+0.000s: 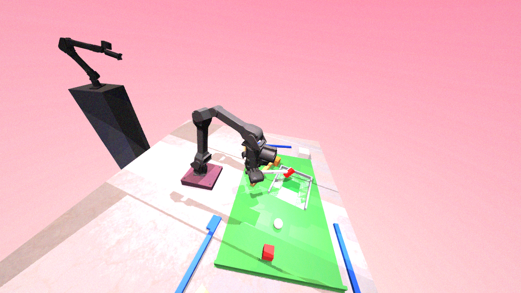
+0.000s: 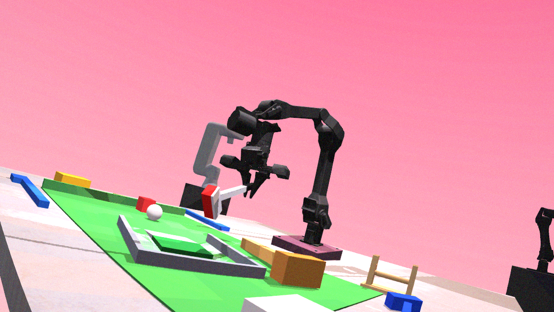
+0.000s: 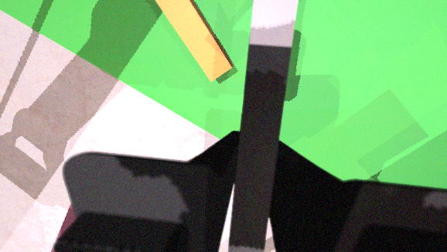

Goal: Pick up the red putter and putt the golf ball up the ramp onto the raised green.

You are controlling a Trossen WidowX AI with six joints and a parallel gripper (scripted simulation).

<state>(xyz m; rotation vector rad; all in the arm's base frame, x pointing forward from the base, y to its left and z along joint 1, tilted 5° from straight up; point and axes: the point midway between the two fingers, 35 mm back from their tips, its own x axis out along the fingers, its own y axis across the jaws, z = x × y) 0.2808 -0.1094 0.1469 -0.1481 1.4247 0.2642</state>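
Now: the red putter 110 mm ahead of my gripper tip and 30 mm to the left of it. Round my gripper tip: red block 300 mm to the right, 100 mm below, 70 mm ahead; then wooden ladder 400 mm to the left, 90 mm below, 30 mm behind; then white golf ball 190 mm to the right, 130 mm ahead, 100 mm below.
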